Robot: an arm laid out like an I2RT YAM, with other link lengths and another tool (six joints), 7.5 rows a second.
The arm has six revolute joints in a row. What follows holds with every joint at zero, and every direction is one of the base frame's. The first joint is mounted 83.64 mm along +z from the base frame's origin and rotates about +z. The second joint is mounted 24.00 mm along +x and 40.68 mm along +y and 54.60 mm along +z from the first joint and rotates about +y. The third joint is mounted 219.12 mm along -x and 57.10 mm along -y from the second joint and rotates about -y. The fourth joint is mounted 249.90 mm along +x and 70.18 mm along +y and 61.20 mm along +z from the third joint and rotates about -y. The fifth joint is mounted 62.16 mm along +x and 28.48 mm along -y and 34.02 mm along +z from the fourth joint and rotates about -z. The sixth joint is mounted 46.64 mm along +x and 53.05 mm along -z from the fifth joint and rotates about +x. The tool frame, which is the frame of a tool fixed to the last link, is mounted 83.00 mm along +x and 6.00 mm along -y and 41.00 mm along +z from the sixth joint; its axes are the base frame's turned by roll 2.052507, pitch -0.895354 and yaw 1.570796 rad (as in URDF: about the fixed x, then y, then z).
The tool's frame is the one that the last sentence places.
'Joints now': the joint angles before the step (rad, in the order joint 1, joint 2, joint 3, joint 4, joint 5, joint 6). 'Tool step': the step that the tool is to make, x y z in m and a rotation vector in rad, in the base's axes. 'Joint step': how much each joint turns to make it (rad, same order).
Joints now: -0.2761, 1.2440, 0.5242, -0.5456, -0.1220, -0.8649
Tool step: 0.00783, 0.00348, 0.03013, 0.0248, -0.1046, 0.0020
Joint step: -0.0011, -0.1115, 0.0148, -0.0302, -0.0502, 0.0154
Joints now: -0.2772, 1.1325, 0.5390, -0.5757, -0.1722, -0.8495
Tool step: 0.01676, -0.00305, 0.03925, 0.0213, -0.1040, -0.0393
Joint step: 0.0011, -0.0537, 0.0811, -0.0297, -0.0262, 0.0588
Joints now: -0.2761, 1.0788, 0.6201, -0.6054, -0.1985, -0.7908
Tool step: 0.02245, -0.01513, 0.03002, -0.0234, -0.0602, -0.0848
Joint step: 0.0000, 0.0403, 0.1157, 0.0011, 0.0492, 0.0704
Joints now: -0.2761, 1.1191, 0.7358, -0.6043, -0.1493, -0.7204
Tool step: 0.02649, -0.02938, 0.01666, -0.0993, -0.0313, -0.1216
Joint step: -0.0058, 0.1013, 0.1157, 0.0467, 0.1377, 0.0447
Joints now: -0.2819, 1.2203, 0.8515, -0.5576, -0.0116, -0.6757
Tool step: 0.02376, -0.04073, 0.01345, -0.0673, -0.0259, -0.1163
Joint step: -0.0598, 0.1199, 0.1234, 0.0414, 0.0790, 0.0097
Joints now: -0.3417, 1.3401, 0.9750, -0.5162, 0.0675, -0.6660
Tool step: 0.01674, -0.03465, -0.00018, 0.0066, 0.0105, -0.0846
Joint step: -0.0635, 0.1293, 0.1167, -0.0009, 0.0115, 0.0178
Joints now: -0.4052, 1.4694, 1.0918, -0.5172, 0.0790, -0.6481
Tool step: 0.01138, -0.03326, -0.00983, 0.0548, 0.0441, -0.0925
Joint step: -0.0610, 0.1446, 0.1337, -0.0555, -0.0060, 0.0440
